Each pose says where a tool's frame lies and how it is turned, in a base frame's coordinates. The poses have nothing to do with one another.
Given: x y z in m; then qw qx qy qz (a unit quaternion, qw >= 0).
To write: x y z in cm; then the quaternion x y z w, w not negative. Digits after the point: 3 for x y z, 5 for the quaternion.
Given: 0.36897 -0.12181 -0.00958 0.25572 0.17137 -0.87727 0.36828
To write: 36.897 -12.181 -0.958 0.17137 -0.87727 0.36828 0.25572
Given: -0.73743 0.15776 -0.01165 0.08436 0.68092 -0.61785 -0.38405
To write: -73.743 15.776 -1.165 0.68092 -0.61785 -0.38405 0.08436
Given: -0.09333 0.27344 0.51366 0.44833 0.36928 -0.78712 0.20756
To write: -9.333 27.344 51.366 0.36928 -0.78712 0.20756 0.44833
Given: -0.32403 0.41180 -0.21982 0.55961 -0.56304 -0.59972 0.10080
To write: -32.403 41.180 -21.982 -0.56304 -0.59972 0.10080 0.55961
